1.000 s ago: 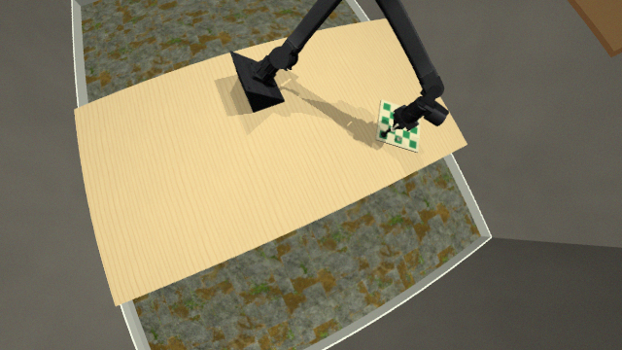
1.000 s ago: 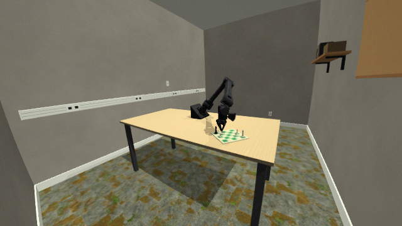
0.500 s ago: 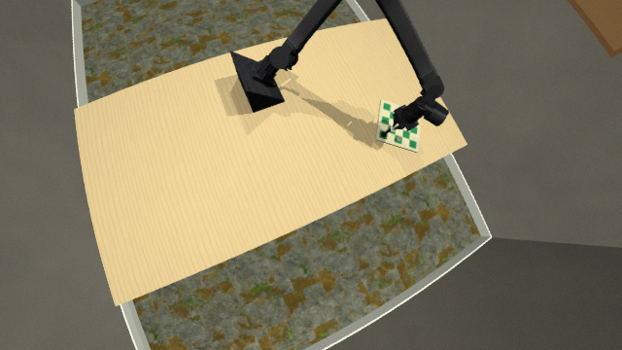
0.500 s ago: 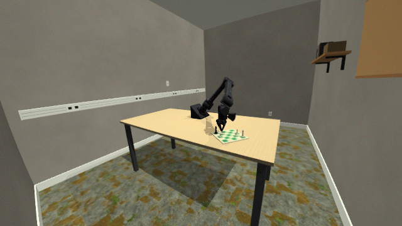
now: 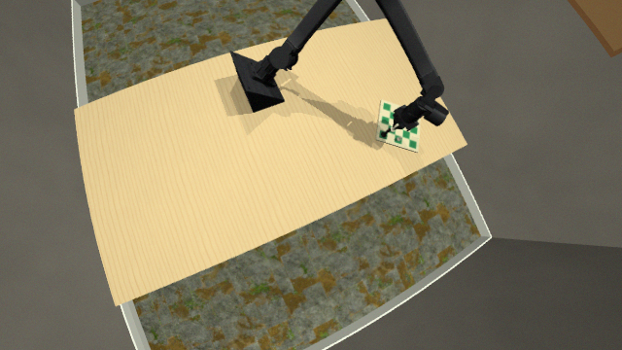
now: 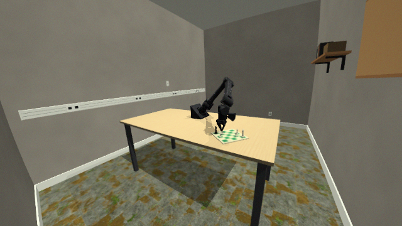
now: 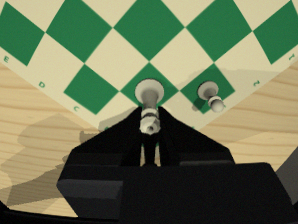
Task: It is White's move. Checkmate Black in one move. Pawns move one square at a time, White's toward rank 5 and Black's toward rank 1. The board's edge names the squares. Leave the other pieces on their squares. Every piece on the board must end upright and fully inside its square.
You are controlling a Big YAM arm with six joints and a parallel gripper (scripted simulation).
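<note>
Right now the white piece is 10 mm below my hand. The rest, counted from my hand: black piece 50 mm to the right, 10 mm below, 10 mm ahead; chessboard 60 mm to the left, 40 mm below, 10 mm behind.
</note>
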